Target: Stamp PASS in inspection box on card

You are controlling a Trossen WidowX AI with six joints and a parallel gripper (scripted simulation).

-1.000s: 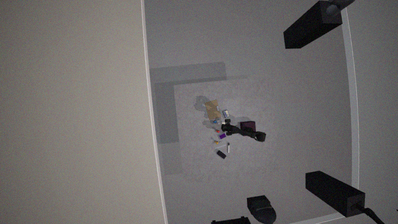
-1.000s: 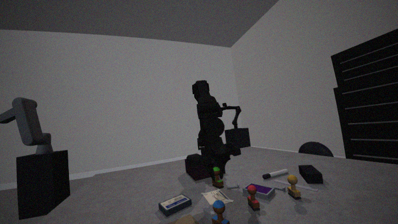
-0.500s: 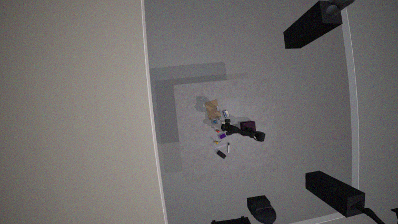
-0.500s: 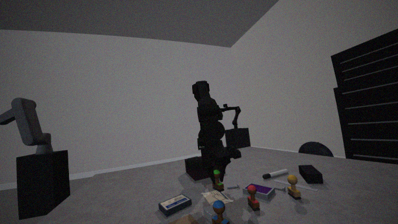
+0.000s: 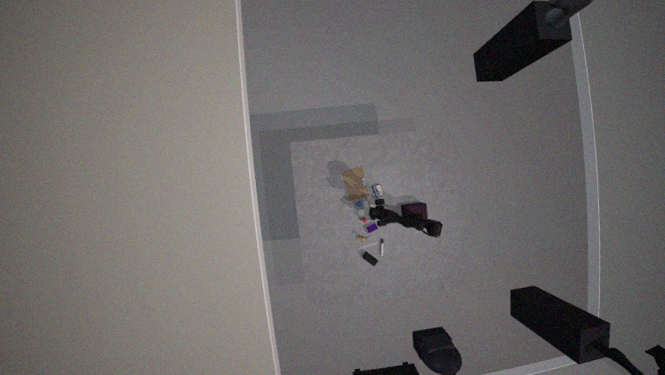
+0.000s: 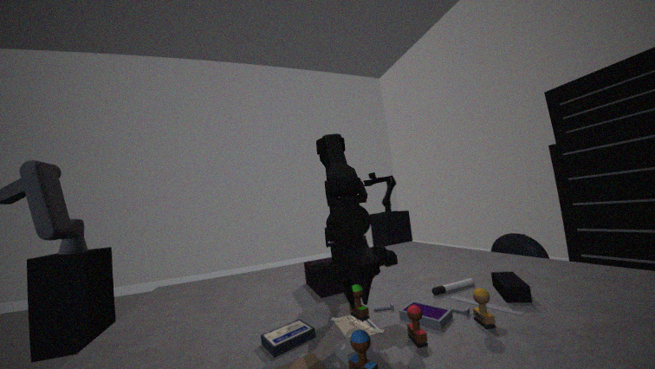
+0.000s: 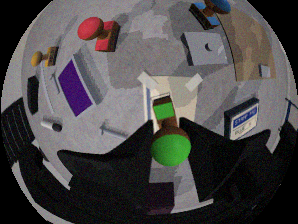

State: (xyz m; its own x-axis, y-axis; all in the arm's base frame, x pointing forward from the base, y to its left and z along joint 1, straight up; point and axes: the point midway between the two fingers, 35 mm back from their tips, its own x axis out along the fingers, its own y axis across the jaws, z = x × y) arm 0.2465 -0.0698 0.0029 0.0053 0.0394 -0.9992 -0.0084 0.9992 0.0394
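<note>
My gripper tip is 50 mm above the white card, 10 mm to the left of it and 10 mm past it. Round my gripper tip: purple ink pad (130 mm to the left, 50 mm ahead, 40 mm below); green-knobbed stamp (right at my gripper tip); red-knobbed stamp (100 mm ahead, 60 mm to the left, 20 mm below).
</note>
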